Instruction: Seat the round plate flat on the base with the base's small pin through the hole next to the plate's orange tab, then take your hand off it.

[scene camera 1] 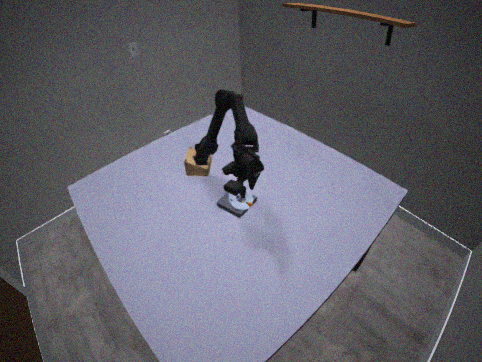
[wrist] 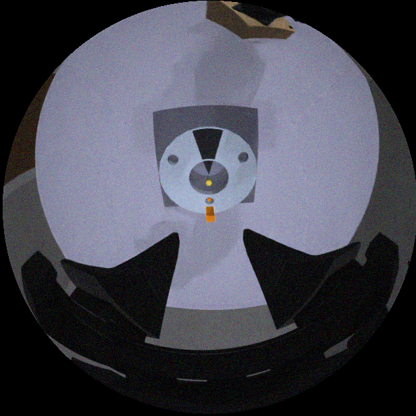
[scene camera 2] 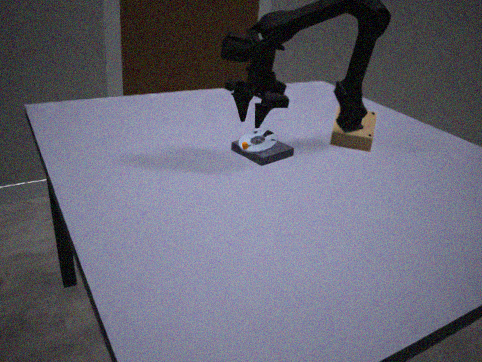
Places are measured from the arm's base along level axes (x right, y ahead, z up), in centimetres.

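Pixels of known places: gripper, between the fingertips: [scene camera 1: 247, 193] [scene camera 2: 249, 124]; arm's base, origin of its link: [scene camera 1: 200, 160] [scene camera 2: 349, 124].
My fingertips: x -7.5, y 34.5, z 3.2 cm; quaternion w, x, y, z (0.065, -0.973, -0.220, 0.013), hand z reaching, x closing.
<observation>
Ahead of a thing's pixels: the offset from my fingertips to its top centre. Level surfaces: height alone.
The round pale-blue plate {dx +1.4, dy -3.1, dz -3.4 cm} [scene camera 1: 238, 204] [scene camera 2: 265, 147] [wrist: 182, 186] lies on the square dark-grey base {dx +2.4, dy -5.3, dz -5.2 cm} [scene camera 1: 228, 207] [scene camera 2: 265, 159] [wrist: 205, 116]. Its orange tab {dx -0.6, dy +0.9, dz -4.7 cm} [scene camera 1: 250, 203] [scene camera 2: 245, 145] [wrist: 210, 215] sticks out past the base's edge. In the wrist view a small orange tip [wrist: 209, 200] shows in the hole next to the tab. A yellow round tip [wrist: 209, 183] shows inside the big centre hole. Whether the plate is fully flat is hard to tell. My gripper [scene camera 1: 248, 191] [scene camera 2: 250, 123] [wrist: 210, 235] is open and empty, above the plate on its tab side, apart from it.
The arm stands on a wooden block [scene camera 1: 197, 170] [scene camera 2: 352, 141] [wrist: 247, 26] beyond the base. Both stand on a pale lilac table {dz -9.4 cm} [scene camera 1: 200, 280] [scene camera 2: 250, 250] [wrist: 100, 130]. A wooden rail [scene camera 1: 350, 14] is on the wall.
</observation>
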